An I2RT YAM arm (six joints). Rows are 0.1 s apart.
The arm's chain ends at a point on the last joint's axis. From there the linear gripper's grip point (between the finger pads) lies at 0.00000 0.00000 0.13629 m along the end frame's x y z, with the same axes.
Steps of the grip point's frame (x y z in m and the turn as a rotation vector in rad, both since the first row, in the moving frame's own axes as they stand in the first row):
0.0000 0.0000 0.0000 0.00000 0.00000 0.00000
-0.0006 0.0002 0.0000 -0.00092 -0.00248 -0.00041
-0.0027 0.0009 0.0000 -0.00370 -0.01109 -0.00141
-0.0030 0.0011 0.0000 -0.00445 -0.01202 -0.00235
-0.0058 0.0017 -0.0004 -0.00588 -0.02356 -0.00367
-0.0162 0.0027 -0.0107 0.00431 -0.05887 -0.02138
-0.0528 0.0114 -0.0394 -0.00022 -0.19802 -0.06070
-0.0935 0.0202 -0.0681 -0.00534 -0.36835 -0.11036
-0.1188 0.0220 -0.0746 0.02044 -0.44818 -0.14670
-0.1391 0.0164 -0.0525 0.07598 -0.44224 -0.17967
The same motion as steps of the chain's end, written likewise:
0.0000 0.0000 0.0000 0.00000 0.00000 0.00000
-0.0003 0.0001 0.0000 -0.00092 -0.00248 -0.00041
-0.0012 0.0004 0.0000 -0.00370 -0.01109 -0.00141
-0.0014 0.0005 0.0000 -0.00445 -0.01202 -0.00235
-0.0026 0.0009 -0.0004 -0.00588 -0.02356 -0.00367
-0.0082 0.0032 -0.0105 0.00431 -0.05887 -0.02138
-0.0260 0.0106 -0.0367 -0.00022 -0.19802 -0.06070
-0.0446 0.0168 -0.0590 -0.00534 -0.36835 -0.11036
-0.0598 0.0203 -0.0611 0.02044 -0.44818 -0.14670
-0.0802 0.0210 -0.0390 0.07598 -0.44224 -0.17967

